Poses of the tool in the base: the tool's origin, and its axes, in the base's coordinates. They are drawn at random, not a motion.
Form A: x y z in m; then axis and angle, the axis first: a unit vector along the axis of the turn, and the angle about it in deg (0 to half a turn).
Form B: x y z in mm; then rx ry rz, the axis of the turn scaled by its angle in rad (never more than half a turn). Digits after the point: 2 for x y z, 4 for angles.
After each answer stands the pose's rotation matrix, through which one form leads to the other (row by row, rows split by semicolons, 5 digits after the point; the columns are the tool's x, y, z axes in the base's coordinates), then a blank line. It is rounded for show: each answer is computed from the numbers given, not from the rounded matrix.
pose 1, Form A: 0.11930 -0.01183 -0.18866 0.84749 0.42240 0.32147 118.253
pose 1, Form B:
119.30 -11.83 -188.66 1.7491 0.8718 0.6635
0.58486 0.24426 0.77348; 0.81060 -0.21049 -0.54646; 0.02933 0.94659 -0.32110

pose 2, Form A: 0.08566 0.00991 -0.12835 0.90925 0.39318 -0.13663 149.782
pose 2, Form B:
85.66 9.91 -128.35 2.3770 1.0279 -0.3572
0.67702 0.73519 -0.03370; 0.59766 -0.57594 -0.55776; -0.42947 0.35748 -0.82932

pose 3, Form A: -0.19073 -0.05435 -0.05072 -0.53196 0.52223 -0.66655 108.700
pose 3, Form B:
-190.73 -54.35 -50.72 -1.0092 0.9908 -1.2646
0.05310 0.26449 0.96293; -0.99824 0.03955 0.04418; -0.02640 -0.96358 0.26612

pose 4, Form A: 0.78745 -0.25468 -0.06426 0.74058 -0.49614 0.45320 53.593
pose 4, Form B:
787.45 -254.68 -64.26 0.6927 -0.4641 0.4239
0.81646 -0.51410 -0.26288; 0.21539 0.69357 -0.68743; 0.53573 0.50464 0.67700

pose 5, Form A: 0.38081 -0.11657 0.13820 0.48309 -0.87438 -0.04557 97.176
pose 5, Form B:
380.81 -116.57 138.20 0.8193 -1.4830 -0.0773
0.13761 -0.42996 -0.89230; -0.52039 0.73513 -0.43448; 0.84277 0.52413 -0.12258

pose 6, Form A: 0.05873 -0.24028 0.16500 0.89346 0.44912 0.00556 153.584
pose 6, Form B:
58.73 -240.28 165.00 2.3949 1.2039 0.0149
0.61759 0.75816 0.20922; 0.76311 -0.51323 -0.39275; -0.19039 0.40222 -0.89553

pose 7, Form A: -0.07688 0.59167 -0.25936 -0.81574 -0.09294 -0.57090 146.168
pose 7, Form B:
-76.88 591.67 -259.36 -2.0810 -0.2371 -1.4564
0.38752 0.45665 0.80081; -0.17906 -0.81486 0.55131; 0.90430 -0.35704 -0.23401

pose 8, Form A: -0.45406 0.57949 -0.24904 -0.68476 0.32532 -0.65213 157.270
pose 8, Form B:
-454.06 579.49 -249.04 -1.8796 0.8930 -1.7900
-0.02096 -0.17625 0.98412; -0.68021 -0.71889 -0.14324; 0.73272 -0.67241 -0.10482

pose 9, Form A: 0.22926 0.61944 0.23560 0.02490 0.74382 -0.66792 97.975
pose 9, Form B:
229.26 619.44 235.60 0.0426 1.2719 -1.1421
-0.13803 0.68255 0.71769; -0.64037 0.49128 -0.59040; -0.75556 -0.54108 0.36927

